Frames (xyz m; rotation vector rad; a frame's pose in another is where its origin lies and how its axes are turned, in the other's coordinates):
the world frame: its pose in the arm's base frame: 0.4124 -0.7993 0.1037 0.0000 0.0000 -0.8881
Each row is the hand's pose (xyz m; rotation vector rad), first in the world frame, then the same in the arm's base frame.
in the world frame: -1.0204 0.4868 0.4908 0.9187 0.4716 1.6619
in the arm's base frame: 0.1463 0.2995 0.5945 0.9363 0.0283 0.8480
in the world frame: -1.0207 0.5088 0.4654 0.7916 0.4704 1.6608
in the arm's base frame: 0.1632 0.3136 0.5691 0.8326 0.0769 0.8315
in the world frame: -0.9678 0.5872 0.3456 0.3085 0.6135 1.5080
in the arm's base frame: 0.2574 0.3220 0.4493 0.4992 0.3881 0.6526
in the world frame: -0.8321 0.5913 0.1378 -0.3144 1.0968 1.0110
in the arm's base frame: 0.3462 0.2193 0.2415 0.1787 1.0739 0.2166
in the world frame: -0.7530 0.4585 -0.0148 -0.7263 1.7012 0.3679
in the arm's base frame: 0.2931 0.0742 0.0889 0.0746 1.8400 -0.2547
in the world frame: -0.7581 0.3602 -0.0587 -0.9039 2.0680 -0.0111
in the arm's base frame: 0.2136 0.0161 0.0450 0.0736 2.3016 -0.4788
